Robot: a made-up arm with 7 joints. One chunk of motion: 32 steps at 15 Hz.
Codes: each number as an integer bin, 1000 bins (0 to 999) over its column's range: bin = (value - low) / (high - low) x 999, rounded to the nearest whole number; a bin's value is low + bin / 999 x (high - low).
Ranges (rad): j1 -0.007..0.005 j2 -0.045..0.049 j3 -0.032..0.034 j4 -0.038..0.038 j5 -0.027..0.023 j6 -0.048..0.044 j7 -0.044..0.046
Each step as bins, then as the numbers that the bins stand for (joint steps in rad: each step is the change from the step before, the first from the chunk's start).
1 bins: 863 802 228 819 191 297 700
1 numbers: 0.00337 0.03046 -0.01694 0.02431 -0.01744 -0.02065 0.01906
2 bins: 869 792 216 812 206 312 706
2 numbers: 0.00344 0.02952 -0.01773 0.02377 -0.01669 -0.01927 0.01960
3 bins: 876 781 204 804 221 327 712
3 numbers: 0.00352 0.02849 -0.01852 0.02317 -0.01594 -0.01789 0.02014
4 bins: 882 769 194 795 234 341 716
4 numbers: 0.00359 0.02736 -0.01918 0.02248 -0.01529 -0.01660 0.02050
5 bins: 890 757 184 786 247 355 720
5 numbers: 0.00369 0.02623 -0.01984 0.02180 -0.01464 -0.01531 0.02086
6 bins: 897 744 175 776 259 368 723
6 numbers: 0.00377 0.02501 -0.02044 0.02104 -0.01404 -0.01411 0.02114
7 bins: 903 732 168 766 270 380 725
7 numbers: 0.00385 0.02388 -0.02090 0.02027 -0.01349 -0.01301 0.02132
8 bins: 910 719 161 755 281 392 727
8 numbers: 0.00393 0.02265 -0.02136 0.01944 -0.01294 -0.01190 0.02150
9 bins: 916 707 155 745 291 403 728
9 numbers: 0.00400 0.02152 -0.02176 0.01868 -0.01244 -0.01089 0.02159
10 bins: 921 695 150 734 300 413 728
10 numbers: 0.00406 0.02040 -0.02209 0.01784 -0.01198 -0.00997 0.02159
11 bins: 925 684 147 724 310 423 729
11 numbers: 0.00411 0.01936 -0.02229 0.01708 -0.01148 -0.00905 0.02168
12 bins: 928 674 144 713 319 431 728
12 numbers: 0.00415 0.01842 -0.02249 0.01624 -0.01103 -0.00831 0.02159
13 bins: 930 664 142 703 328 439 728
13 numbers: 0.00417 0.01748 -0.02262 0.01548 -0.01058 -0.00757 0.02159
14 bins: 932 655 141 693 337 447 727
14 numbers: 0.00420 0.01663 -0.02268 0.01472 -0.01013 -0.00683 0.02150
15 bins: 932 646 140 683 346 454 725
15 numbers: 0.00420 0.01578 -0.02275 0.01396 -0.00968 -0.00619 0.02132
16 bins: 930 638 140 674 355 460 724
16 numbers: 0.00417 0.01503 -0.02275 0.01328 -0.00923 -0.00564 0.02123
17 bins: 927 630 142 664 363 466 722
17 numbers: 0.00414 0.01428 -0.02262 0.01251 -0.00883 -0.00509 0.02105
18 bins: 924 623 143 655 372 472 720
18 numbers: 0.00410 0.01362 -0.02255 0.01183 -0.00838 -0.00453 0.02086
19 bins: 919 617 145 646 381 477 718
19 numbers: 0.00404 0.01306 -0.02242 0.01115 -0.00793 -0.00407 0.02068
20 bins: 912 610 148 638 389 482 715
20 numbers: 0.00395 0.01240 -0.02222 0.01054 -0.00753 -0.00361 0.02041
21 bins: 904 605 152 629 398 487 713
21 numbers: 0.00386 0.01193 -0.02196 0.00985 -0.00708 -0.00315 0.02023
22 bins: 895 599 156 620 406 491 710
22 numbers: 0.00375 0.01136 -0.02169 0.00917 -0.00668 -0.00278 0.01996
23 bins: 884 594 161 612 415 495 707
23 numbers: 0.00362 0.01089 -0.02136 0.00856 -0.00623 -0.00241 0.01969
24 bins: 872 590 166 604 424 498 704
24 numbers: 0.00347 0.01052 -0.02103 0.00795 -0.00578 -0.00214 0.01942
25 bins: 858 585 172 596 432 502 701
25 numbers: 0.00331 0.01005 -0.02064 0.00734 -0.00538 -0.00177 0.01915
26 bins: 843 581 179 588 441 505 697
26 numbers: 0.00313 0.00967 -0.02017 0.00673 -0.00493 -0.00149 0.01879
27 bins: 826 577 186 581 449 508 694
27 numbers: 0.00292 0.00929 -0.01971 0.00620 -0.00453 -0.00122 0.01852
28 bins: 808 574 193 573 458 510 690
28 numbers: 0.00271 0.00901 -0.01925 0.00559 -0.00408 -0.00103 0.01816
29 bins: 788 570 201 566 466 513 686
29 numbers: 0.00247 0.00863 -0.01872 0.00506 -0.00368 -0.00076 0.01780
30 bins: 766 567 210 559 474 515 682
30 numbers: 0.00220 0.00835 -0.01813 0.00453 -0.00328 -0.00057 0.01744
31 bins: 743 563 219 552 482 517 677
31 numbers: 0.00192 0.00797 -0.01753 0.00399 -0.00288 -0.00039 0.01699
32 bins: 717 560 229 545 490 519 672
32 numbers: 0.00161 0.00769 -0.01687 0.00346 -0.00248 -0.00020 0.01654
